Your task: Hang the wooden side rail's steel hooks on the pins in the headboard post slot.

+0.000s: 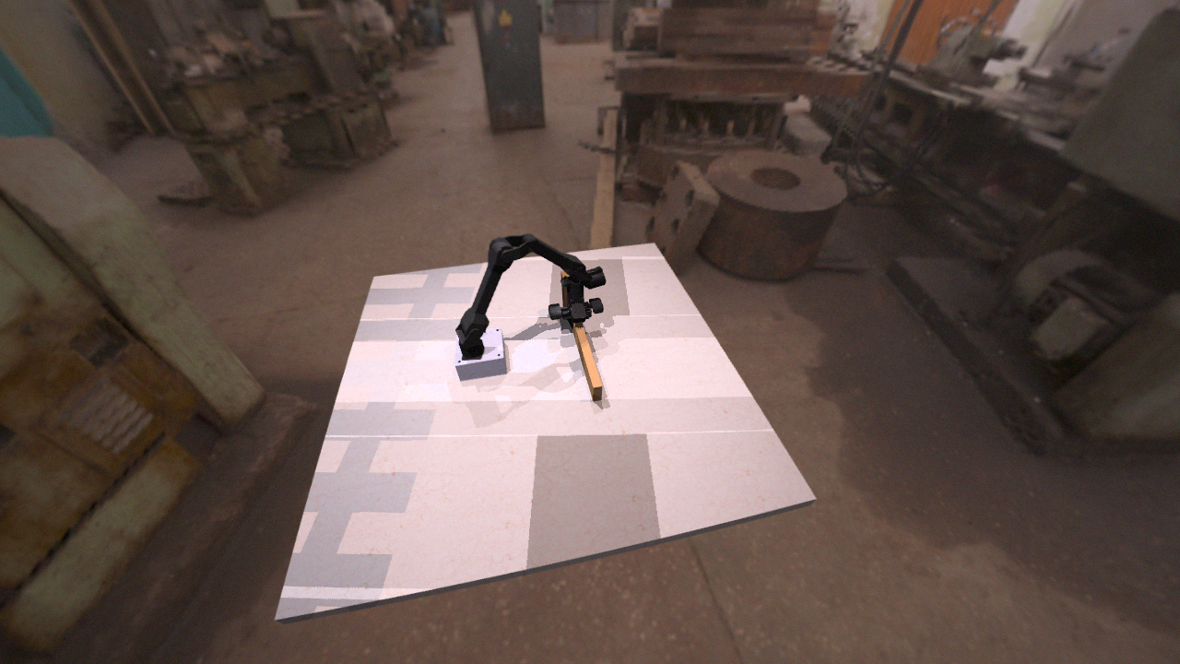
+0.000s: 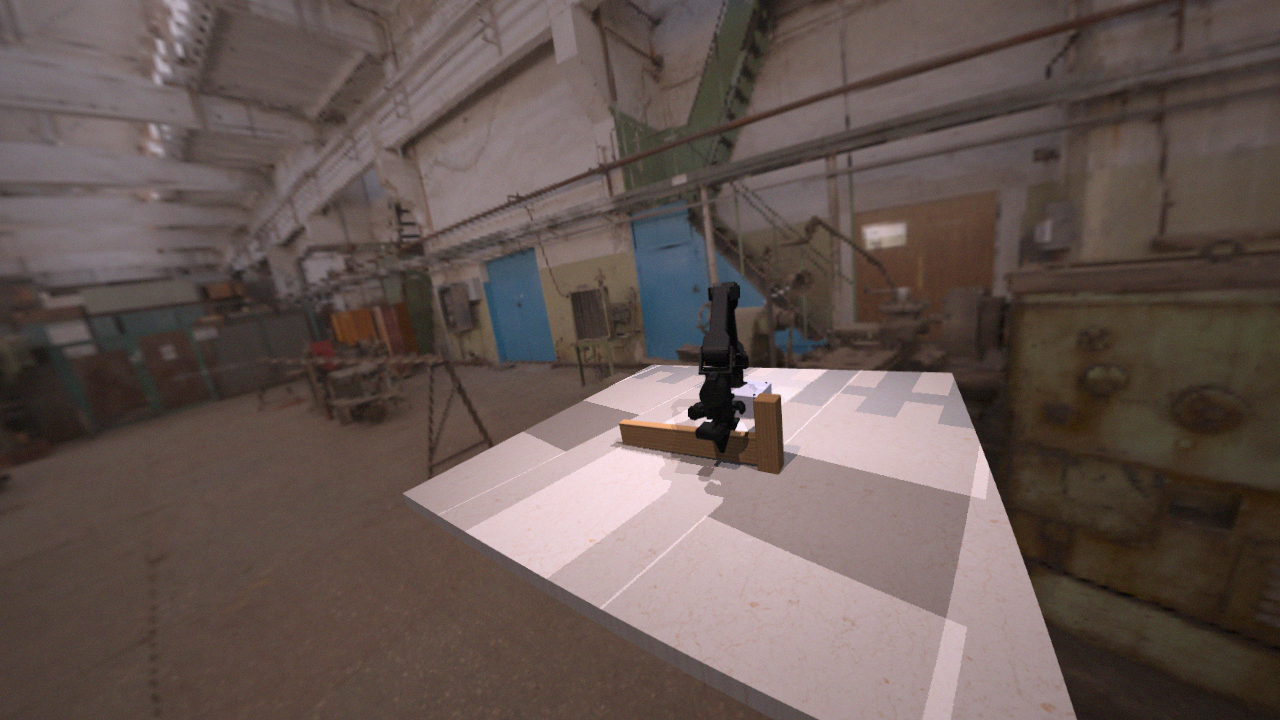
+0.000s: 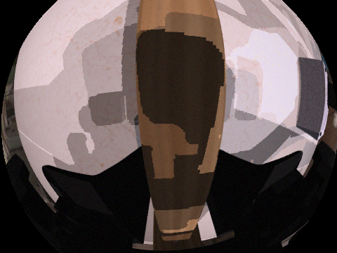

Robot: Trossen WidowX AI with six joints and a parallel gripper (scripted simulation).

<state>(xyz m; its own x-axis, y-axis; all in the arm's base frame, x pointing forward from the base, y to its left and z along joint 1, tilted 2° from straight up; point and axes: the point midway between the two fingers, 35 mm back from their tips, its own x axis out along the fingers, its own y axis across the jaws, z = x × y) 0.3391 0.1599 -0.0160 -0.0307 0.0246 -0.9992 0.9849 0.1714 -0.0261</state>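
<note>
The wooden headboard post lies 20 mm behind my gripper tip, 110 mm to the left of it and 50 mm above it.
</note>
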